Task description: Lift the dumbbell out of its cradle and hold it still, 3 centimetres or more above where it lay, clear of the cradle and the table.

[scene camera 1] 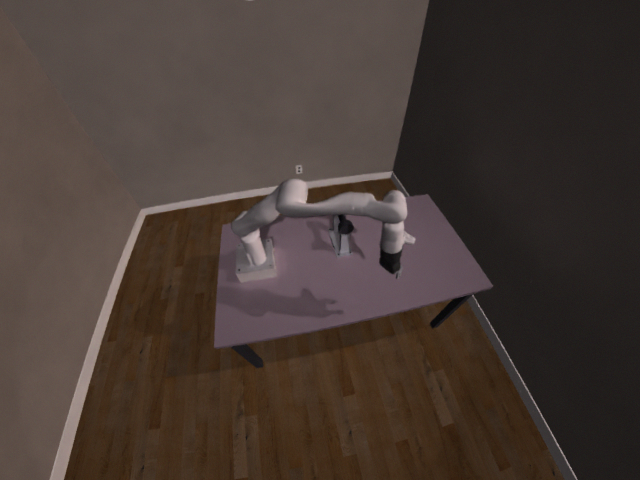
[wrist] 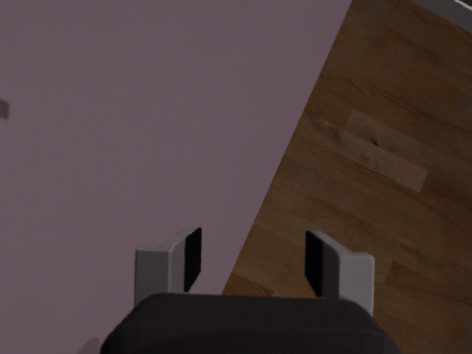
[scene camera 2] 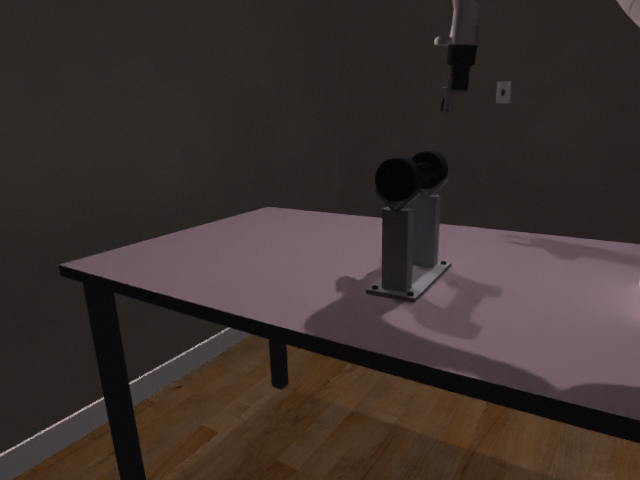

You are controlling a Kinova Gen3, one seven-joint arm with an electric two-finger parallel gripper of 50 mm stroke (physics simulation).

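The black dumbbell lies level in the V-shaped rests of its cradle; its two round heads show in scene camera 2. The grey cradle has two upright posts on a bolted base plate. In scene camera 1 the arm hides the far part of the dumbbell and cradle. My gripper is open and empty. It hangs pointing down, higher than the dumbbell and well to its right in scene camera 1. The dumbbell does not show in the wrist view.
The cradle stands on the mauve table. The arm's white base stands at the table's left in scene camera 1, and its forearm reaches across above the cradle. In the wrist view the table edge runs diagonally below the fingers, with wooden floor beyond.
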